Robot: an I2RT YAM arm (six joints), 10 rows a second.
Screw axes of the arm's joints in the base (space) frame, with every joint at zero. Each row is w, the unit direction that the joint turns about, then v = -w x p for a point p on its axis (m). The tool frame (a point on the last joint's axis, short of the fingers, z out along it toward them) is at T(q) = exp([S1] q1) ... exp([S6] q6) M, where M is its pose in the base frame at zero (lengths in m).
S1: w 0 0 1 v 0.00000 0.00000 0.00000
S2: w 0 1 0 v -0.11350 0.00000 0.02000
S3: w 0 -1 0 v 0.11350 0.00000 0.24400
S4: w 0 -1 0 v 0.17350 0.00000 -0.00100
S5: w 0 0 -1 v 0.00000 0.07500 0.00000
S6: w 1 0 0 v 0.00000 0.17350 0.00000
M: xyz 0.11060 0.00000 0.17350 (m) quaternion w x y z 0.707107 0 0.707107 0
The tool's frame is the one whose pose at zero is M.
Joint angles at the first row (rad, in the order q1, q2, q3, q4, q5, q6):
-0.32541 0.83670 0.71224 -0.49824 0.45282 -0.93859
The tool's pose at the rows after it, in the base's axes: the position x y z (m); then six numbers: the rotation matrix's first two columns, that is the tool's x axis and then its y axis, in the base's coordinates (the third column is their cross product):
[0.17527 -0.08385 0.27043 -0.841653 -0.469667 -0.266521 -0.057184 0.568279 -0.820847]
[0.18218 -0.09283 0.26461 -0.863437 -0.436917 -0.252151 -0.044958 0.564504 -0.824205]
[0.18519 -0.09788 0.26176 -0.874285 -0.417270 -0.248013 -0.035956 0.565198 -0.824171]
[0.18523 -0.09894 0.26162 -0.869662 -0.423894 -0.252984 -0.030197 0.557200 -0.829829]
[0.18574 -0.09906 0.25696 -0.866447 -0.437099 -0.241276 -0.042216 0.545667 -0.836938]
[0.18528 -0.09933 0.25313 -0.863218 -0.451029 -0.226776 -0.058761 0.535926 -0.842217]
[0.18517 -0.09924 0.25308 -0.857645 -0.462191 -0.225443 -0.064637 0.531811 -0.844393]
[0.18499 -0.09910 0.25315 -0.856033 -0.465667 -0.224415 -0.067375 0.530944 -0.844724]
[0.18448 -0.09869 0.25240 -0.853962 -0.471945 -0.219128 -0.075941 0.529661 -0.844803]
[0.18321 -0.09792 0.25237 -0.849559 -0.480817 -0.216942 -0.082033 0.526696 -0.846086]
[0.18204 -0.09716 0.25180 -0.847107 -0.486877 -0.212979 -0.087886 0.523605 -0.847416]
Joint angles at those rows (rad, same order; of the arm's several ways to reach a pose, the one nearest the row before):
-0.36572 0.89091 0.69523 -0.40135 0.45439 -0.96688
-0.39190 0.94196 0.69309 -0.35704 0.47272 -0.96832
-0.40773 0.96769 0.69353 -0.33706 0.47953 -0.96580
-0.41319 0.96506 0.68585 -0.31384 0.47360 -0.97665
-0.41288 0.96632 0.66489 -0.28303 0.47269 -0.99757
-0.41577 0.96476 0.64759 -0.26260 0.46718 -1.02098
-0.41698 0.96181 0.64400 -0.25480 0.45805 -1.03219
-0.41716 0.96027 0.64339 -0.25470 0.45518 -1.03555
-0.41698 0.95759 0.64009 -0.25579 0.45106 -1.04267
-0.41712 0.94900 0.63550 -0.25605 0.44427 -1.05123
-0.41647 0.94179 0.62999 -0.25618 0.44157 -1.05833

